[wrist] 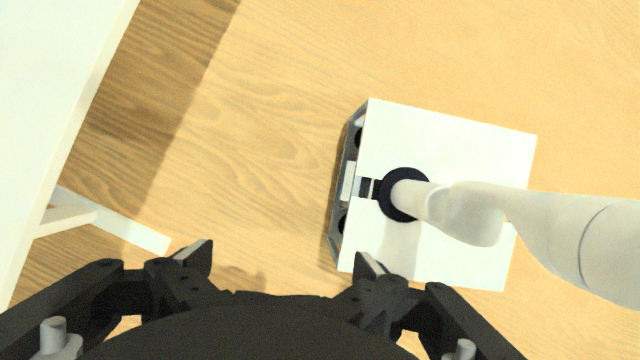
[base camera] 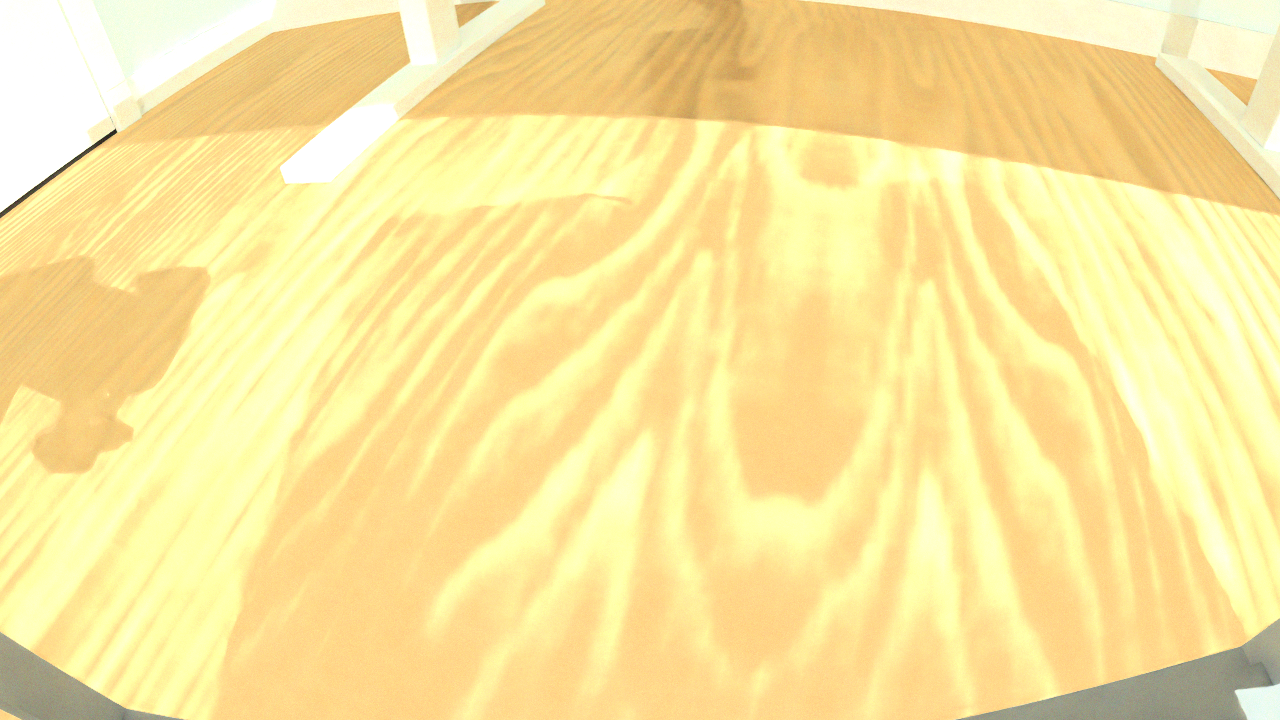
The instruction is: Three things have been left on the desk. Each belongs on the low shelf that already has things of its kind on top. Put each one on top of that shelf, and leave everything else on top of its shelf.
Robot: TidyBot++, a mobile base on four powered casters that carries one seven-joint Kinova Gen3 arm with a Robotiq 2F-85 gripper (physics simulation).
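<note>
My gripper (wrist: 284,261) is open, with nothing between its fingers, high above the wood floor. Part of a white table-like top (wrist: 45,75), which looks like the desk, shows at the left of the wrist view, to the left of the gripper. No things on it show in that part. The three things to be moved and the low shelves with things on top do not show in either view.
A white foot (wrist: 135,232) (base camera: 344,138) lies on the floor under the white top. A second white foot (base camera: 1221,111) is at the far right of the base camera view. A white panel (base camera: 40,85) stands at the left. My white base (wrist: 450,135) is right of the gripper.
</note>
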